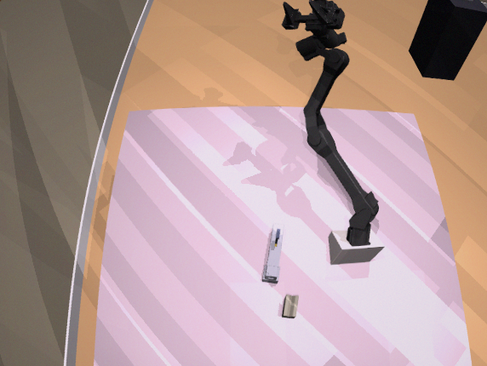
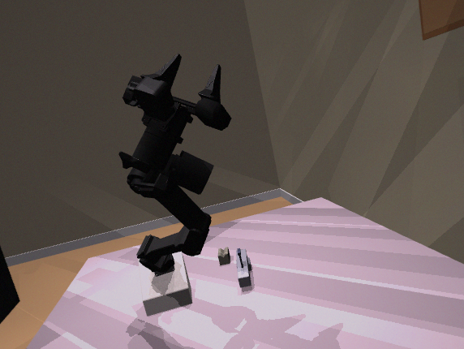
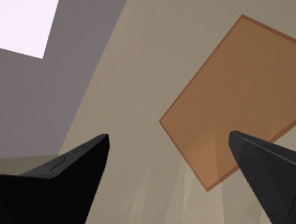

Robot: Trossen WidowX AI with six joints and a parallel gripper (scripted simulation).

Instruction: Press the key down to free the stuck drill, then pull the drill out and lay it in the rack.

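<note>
The small dark piece is 50 mm ahead of my gripper tip, 410 mm to the left of it and 570 mm below it. Round my gripper tip: drill 60 mm ahead, 460 mm to the left, 610 mm below; rack 20 mm ahead, 620 mm to the left, 630 mm below.
</note>
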